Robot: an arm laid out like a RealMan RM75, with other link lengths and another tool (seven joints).
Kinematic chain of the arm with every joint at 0, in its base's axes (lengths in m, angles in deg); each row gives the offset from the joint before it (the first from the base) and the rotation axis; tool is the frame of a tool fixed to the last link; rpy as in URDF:
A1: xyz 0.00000 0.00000 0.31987 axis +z
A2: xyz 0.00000 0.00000 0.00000 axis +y
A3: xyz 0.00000 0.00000 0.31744 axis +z
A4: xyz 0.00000 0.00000 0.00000 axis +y
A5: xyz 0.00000 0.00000 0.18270 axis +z
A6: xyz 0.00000 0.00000 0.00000 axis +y
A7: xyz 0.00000 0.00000 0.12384 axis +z
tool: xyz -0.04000 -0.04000 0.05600 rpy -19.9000 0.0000 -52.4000
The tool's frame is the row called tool.
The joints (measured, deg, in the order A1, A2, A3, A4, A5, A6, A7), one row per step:
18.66 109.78 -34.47 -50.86 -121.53 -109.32 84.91
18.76 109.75 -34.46 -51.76 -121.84 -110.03 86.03
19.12 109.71 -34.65 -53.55 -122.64 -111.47 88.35
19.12 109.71 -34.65 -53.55 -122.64 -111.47 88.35
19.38 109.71 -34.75 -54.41 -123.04 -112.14 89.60
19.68 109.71 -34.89 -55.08 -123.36 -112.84 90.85
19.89 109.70 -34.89 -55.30 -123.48 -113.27 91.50
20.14 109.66 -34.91 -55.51 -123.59 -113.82 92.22
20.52 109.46 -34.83 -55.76 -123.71 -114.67 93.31
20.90 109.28 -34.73 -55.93 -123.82 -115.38 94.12
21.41 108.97 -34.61 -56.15 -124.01 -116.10 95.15
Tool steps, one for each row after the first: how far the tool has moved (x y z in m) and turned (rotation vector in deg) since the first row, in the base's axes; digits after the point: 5 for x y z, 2 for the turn. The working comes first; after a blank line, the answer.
Tool pose at each row, in the base's axes (x y z in m, rotation vector in deg; the steps are taken from these numbers as rounded here):
0.33980 0.32034 0.13531 175.03 37.63 -11.04
0.33874 0.32023 0.13643 174.56 36.93 -10.87
0.33609 0.32039 0.13746 173.26 35.50 -10.36
0.33609 0.32039 0.13746 173.26 35.50 -10.36
0.33453 0.32097 0.13777 172.64 34.70 -10.12
0.33270 0.32153 0.13759 171.94 33.86 -10.16
0.33147 0.32193 0.13751 171.58 33.43 -10.43
0.32993 0.32228 0.13746 171.09 32.99 -10.80
0.32804 0.32297 0.13864 170.49 32.28 -11.28
0.32617 0.32383 0.13973 169.97 31.87 -11.65
0.32430 0.32556 0.14179 169.46 31.29 -11.76

-0.00106 -0.00011 0.00112 -0.60 -0.22 -0.34
-0.00371 0.00005 0.00215 -2.14 -0.83 -0.97
-0.00371 0.00005 0.00215 -2.14 -0.83 -0.97
-0.00527 0.00063 0.00246 -2.90 -1.12 -1.34
-0.00710 0.00119 0.00228 -3.77 -1.25 -1.74
-0.00833 0.00159 0.00220 -4.23 -1.15 -1.94
-0.00987 0.00194 0.00215 -4.83 -1.01 -2.13
-0.01176 0.00263 0.00333 -5.60 -0.83 -2.47
-0.01363 0.00349 0.00442 -6.22 -0.69 -2.64
-0.01550 0.00522 0.00648 -6.84 -0.72 -2.92

